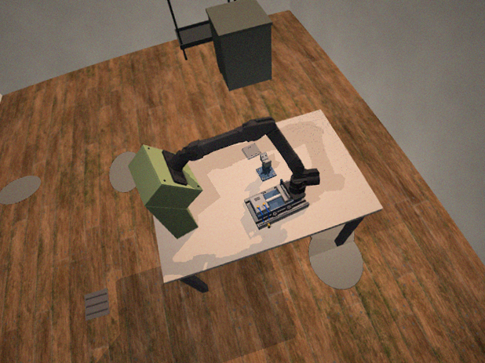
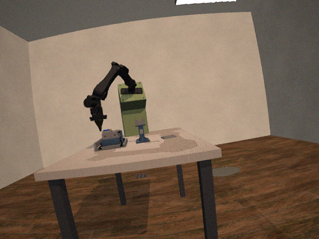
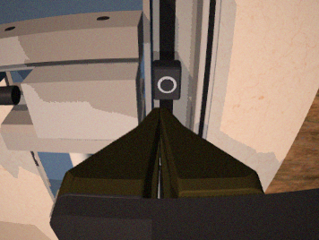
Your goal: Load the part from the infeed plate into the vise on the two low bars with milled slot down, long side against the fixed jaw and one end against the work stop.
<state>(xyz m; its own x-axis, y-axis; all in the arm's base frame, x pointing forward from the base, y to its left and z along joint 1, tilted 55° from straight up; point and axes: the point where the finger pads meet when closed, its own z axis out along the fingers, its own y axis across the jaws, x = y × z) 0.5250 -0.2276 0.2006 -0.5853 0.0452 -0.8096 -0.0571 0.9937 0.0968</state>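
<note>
Now: the part 4 cm to the left of my hand and 3 cm below it. Round my hand: moving jaw (4 cm behind, 6 cm to the left, 4 cm below); dark work stop rod (1 cm behind, 11 cm to the left, 3 cm below); grey jaw (3 cm ahead, 6 cm to the left, 4 cm below).
</note>
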